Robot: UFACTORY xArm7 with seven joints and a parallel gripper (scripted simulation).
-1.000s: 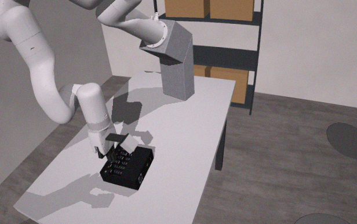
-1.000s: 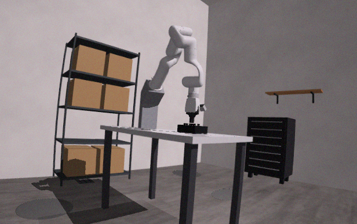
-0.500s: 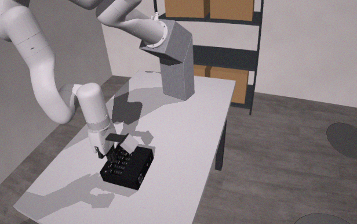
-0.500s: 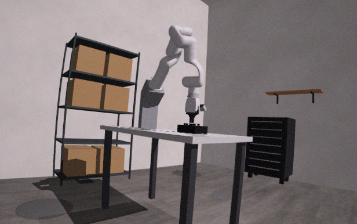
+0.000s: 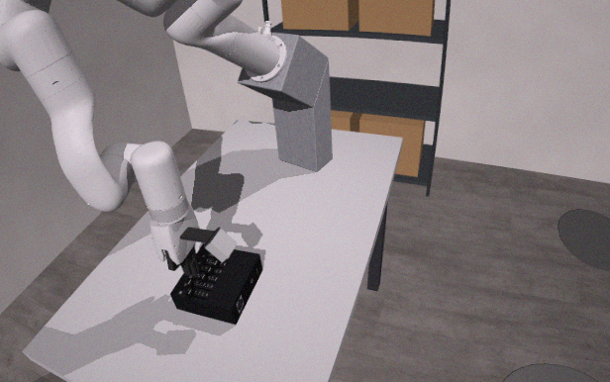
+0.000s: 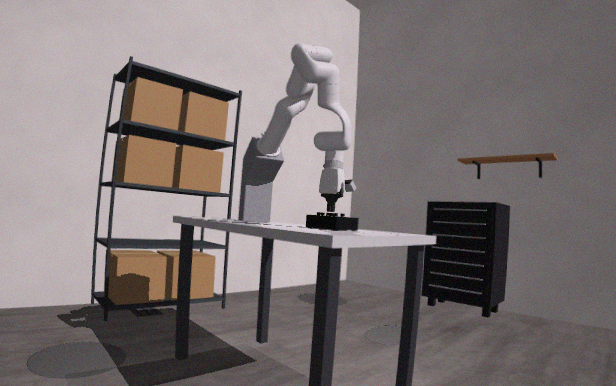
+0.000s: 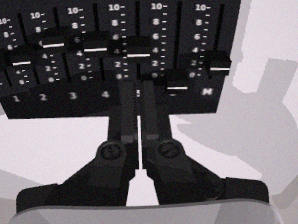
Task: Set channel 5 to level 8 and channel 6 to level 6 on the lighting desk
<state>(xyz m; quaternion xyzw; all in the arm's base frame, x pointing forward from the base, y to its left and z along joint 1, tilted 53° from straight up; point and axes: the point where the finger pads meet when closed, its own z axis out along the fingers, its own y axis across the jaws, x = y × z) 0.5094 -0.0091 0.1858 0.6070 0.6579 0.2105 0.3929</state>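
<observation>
The channel 5 fader cap lies 3 cm to the left of my hand and 3 cm below it. From my hand the other things lie so: channel 6 fader cap: 3 cm below, 2 cm ahead; master fader cap: 5 cm ahead, 3 cm below, 2 cm to the left.
</observation>
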